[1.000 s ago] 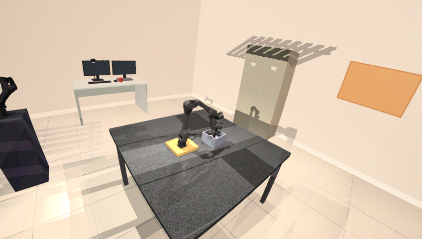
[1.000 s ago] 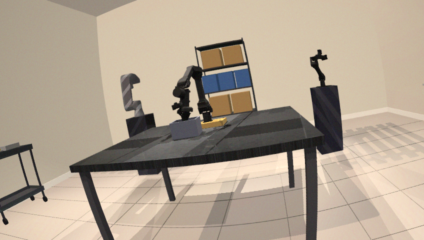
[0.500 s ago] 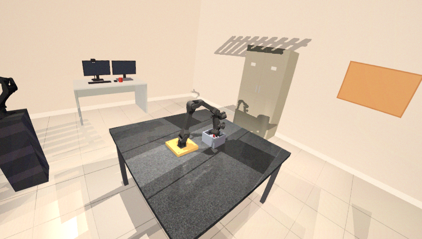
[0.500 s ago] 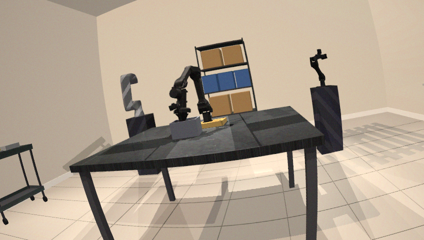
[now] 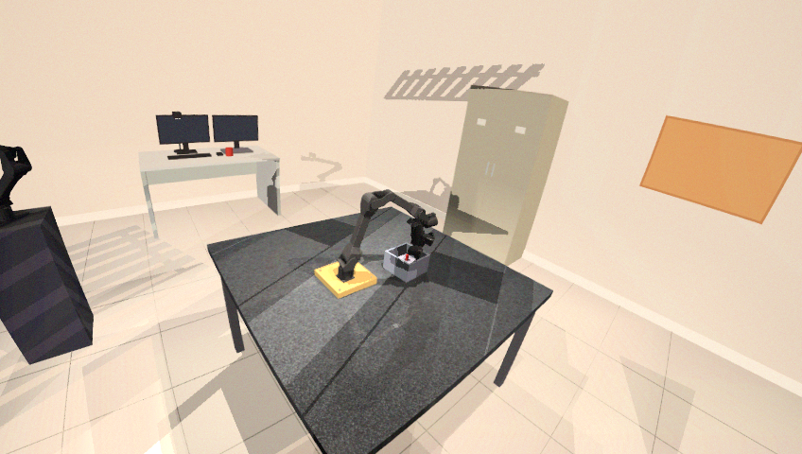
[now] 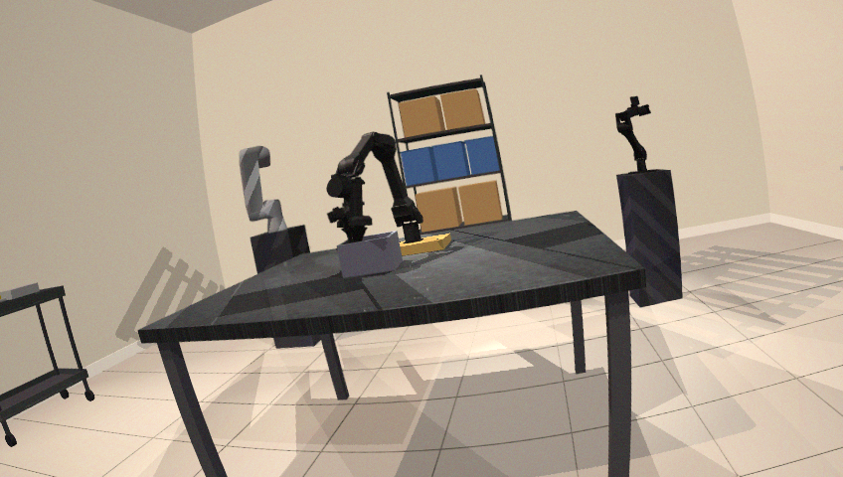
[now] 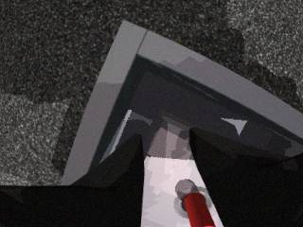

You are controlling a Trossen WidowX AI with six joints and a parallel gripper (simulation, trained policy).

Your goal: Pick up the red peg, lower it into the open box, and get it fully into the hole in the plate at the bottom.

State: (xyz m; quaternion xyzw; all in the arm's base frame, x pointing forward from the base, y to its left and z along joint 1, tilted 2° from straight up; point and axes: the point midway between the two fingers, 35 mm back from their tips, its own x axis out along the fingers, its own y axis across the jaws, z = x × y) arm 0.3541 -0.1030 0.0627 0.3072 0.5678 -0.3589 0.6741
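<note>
The red peg is 40 mm behind my gripper tip, 30 mm to the left of it and 20 mm below it. Round my gripper tip: grey box: 40 mm to the left, 40 mm below, 40 mm behind; then pale plate: 40 mm to the left, 40 mm behind, 20 mm below.
</note>
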